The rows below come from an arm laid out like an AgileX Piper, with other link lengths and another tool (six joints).
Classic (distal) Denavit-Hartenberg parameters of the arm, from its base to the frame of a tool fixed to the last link. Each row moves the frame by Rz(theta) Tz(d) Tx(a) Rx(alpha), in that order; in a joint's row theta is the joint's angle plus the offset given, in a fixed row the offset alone. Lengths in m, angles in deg.
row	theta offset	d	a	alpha
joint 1	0	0.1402	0	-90
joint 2	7.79	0	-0.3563	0
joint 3	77.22	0	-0.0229	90
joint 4	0	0.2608	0	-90
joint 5	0	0	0	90
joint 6	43.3	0.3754	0.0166	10.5
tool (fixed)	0	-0.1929	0	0
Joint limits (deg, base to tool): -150..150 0..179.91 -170..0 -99.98..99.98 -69.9..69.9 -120..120
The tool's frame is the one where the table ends.
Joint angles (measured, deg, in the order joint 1, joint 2, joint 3, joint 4, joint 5, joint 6), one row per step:
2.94 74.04 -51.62 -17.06 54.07 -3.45
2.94 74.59 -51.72 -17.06 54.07 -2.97
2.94 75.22 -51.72 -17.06 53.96 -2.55
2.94 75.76 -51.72 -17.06 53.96 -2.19
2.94 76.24 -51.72 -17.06 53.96 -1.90
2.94 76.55 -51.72 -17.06 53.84 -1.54
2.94 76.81 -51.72 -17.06 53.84 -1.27
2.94 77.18 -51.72 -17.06 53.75 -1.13
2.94 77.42 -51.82 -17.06 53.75 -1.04
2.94 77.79 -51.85 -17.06 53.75 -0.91
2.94 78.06 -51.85 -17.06 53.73 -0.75
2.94 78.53 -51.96 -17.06 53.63 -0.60
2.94 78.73 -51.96 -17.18 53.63 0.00
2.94 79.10 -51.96 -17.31 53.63 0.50
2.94 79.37 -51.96 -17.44 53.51 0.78
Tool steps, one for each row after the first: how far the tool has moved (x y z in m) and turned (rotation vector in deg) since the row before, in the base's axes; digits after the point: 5 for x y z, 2 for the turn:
0.00185 0.00007 -0.00194 0.14 0.34 -0.44
0.00186 0.00014 -0.00280 0.12 0.43 -0.36
0.00129 0.00004 -0.00252 0.09 0.46 -0.33
0.00111 0.00004 -0.00226 0.07 0.42 -0.27
0.00118 0.00011 -0.00131 0.11 0.12 -0.30
0.00066 0.00001 -0.00121 0.07 0.20 -0.25
0.00104 0.00010 -0.00169 0.04 0.25 -0.11
0.00093 0.00004 -0.00061 0.02 0.12 -0.08
0.00088 0.00004 -0.00163 0.02 0.31 -0.12
0.00064 0.00003 -0.00128 0.04 0.22 -0.14
0.00171 0.00014 -0.00161 0.04 0.23 -0.11
0.00076 -0.00032 -0.00086 0.05 0.06 -0.52
0.00098 -0.00033 -0.00173 0.00 0.25 -0.42
0.00102 -0.00023 -0.00117 -0.04 0.09 -0.18

